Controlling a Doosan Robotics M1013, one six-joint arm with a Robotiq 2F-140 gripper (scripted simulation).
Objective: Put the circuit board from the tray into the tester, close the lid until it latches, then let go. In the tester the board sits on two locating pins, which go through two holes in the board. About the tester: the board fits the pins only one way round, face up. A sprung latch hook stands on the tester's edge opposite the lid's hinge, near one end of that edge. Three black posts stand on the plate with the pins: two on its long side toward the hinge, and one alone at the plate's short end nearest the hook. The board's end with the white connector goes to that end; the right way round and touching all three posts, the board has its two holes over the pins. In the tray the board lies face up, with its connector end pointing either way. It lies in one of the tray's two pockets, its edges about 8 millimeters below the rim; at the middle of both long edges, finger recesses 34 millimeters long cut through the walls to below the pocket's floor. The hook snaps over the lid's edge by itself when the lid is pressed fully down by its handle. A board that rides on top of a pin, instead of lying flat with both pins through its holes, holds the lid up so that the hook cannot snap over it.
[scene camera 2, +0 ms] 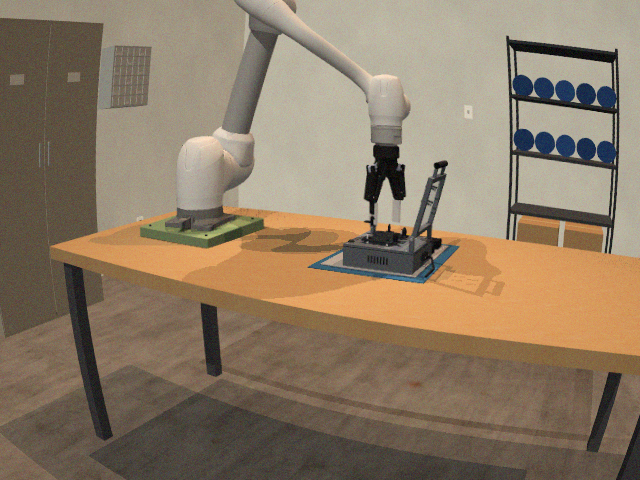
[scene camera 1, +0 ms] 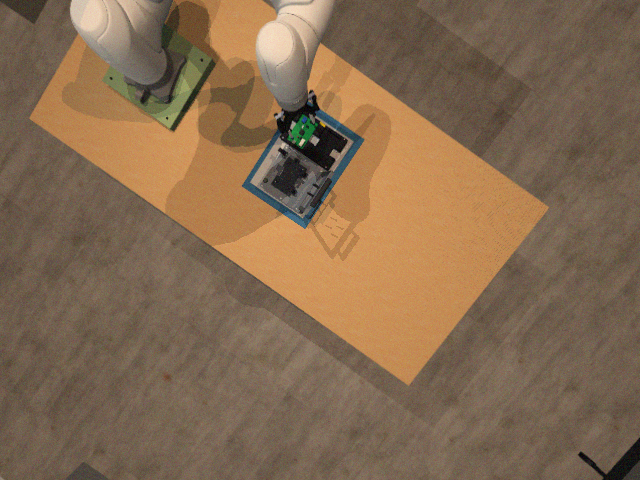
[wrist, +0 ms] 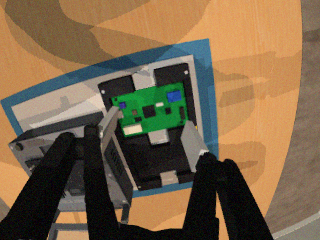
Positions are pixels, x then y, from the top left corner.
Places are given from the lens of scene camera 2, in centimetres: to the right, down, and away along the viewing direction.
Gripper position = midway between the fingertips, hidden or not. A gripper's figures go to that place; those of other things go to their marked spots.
my gripper (scene camera 2: 384, 223): 18, -5, 165
lid (scene camera 2: 434, 186): 28, -13, 135
